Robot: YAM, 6 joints.
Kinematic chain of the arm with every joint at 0, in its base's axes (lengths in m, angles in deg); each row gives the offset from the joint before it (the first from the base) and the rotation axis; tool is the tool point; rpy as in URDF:
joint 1: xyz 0 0 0.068 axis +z
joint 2: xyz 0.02 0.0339 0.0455 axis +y
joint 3: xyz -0.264 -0.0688 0 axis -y
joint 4: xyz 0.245 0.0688 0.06 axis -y
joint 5: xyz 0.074 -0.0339 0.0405 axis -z
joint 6: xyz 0.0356 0 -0.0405 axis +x
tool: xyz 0 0 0 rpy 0 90 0
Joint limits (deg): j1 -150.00..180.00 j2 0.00..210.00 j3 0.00..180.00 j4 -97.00..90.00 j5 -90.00..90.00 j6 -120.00..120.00
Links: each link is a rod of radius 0.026 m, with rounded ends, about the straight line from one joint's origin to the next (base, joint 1, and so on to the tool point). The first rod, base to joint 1, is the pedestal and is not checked.
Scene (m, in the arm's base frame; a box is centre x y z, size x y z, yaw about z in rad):
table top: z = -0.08
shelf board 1: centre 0.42 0.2 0 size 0.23 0.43 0.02 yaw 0.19
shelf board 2: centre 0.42 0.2 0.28 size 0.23 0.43 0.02 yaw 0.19
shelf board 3: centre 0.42 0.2 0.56 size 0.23 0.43 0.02 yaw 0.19
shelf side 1: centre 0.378 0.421 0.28 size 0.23 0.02 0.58 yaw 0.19
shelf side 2: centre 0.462 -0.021 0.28 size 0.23 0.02 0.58 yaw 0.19
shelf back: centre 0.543 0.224 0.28 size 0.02 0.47 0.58 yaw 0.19
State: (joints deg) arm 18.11 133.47 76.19 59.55 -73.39 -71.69
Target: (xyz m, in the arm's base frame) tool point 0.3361 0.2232 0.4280
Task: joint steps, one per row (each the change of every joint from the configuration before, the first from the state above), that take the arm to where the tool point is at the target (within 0.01 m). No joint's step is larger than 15 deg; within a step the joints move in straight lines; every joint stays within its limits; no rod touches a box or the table.
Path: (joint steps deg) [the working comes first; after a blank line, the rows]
Joints at the target: 28.74 106.53 92.13 63.98 -73.10 -71.69
Straight joint move there: touches shelf board 2.

1: 1.75 -9.33 -14.18 1.14 -3.23 0.00
2: 1.75 -9.33 -14.18 1.14 -3.23 0.00
3: 1.74 -9.33 -14.19 1.15 -3.23 0.00
4: 1.75 -9.32 -14.18 1.14 -3.23 0.00
5: 4.50 -5.73 14.55 2.05 1.80 0.00
6: 4.49 -5.72 14.54 2.05 1.80 0.00
7: 4.50 -5.72 14.55 2.05 1.80 0.00
8: -4.92 13.77 14.51 -3.15 3.90 0.00
9: -4.93 13.77 14.52 -3.14 3.91 0.00

